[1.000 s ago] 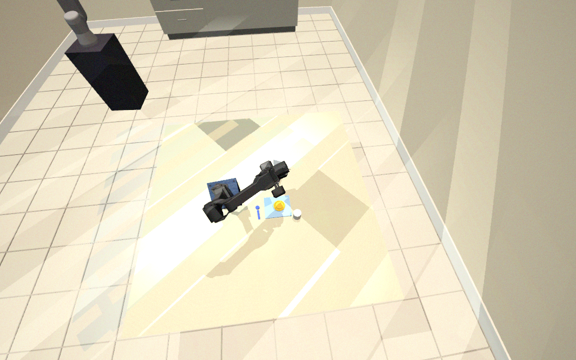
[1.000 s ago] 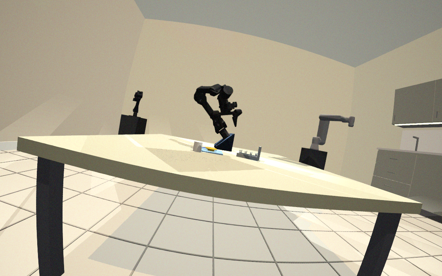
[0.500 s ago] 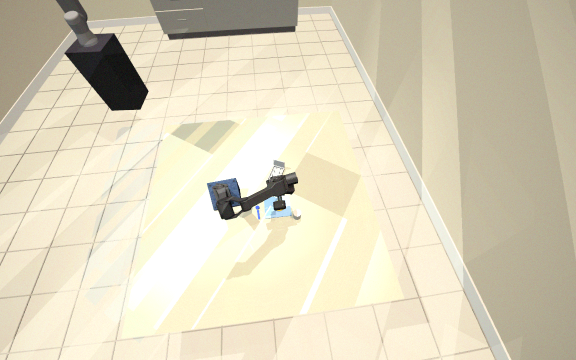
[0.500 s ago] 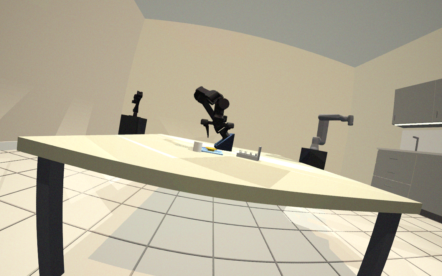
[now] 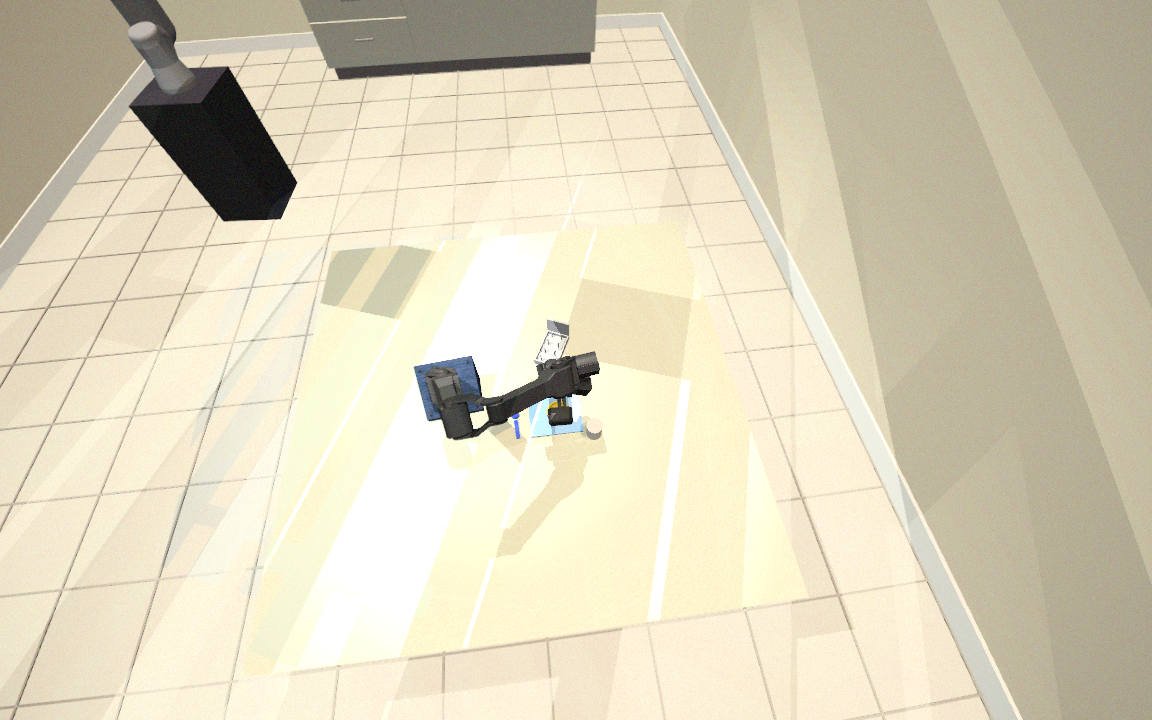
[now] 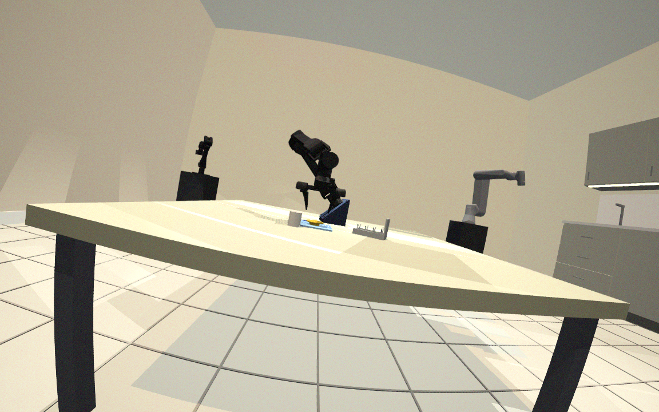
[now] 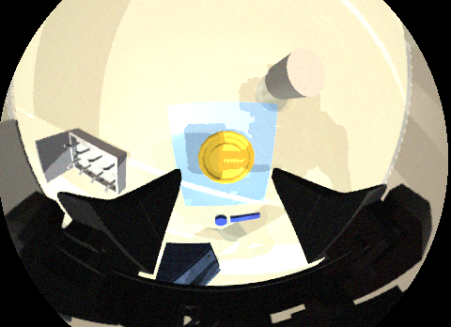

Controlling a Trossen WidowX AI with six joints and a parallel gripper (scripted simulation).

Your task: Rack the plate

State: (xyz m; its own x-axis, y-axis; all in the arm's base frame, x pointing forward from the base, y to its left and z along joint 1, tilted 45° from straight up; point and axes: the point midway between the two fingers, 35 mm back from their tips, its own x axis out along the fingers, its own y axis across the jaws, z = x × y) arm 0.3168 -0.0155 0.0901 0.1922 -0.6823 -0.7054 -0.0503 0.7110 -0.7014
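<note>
Right now the yellow plate is 4 cm below my gripper tip. Also, from my gripper tip: blue utensil (13 cm behind, 5 cm below, 2 cm to the right); then white cup (9 cm ahead, 6 cm to the right, 3 cm below); then grey dish rack (22 cm to the left, 3 cm below, 2 cm behind).
</note>
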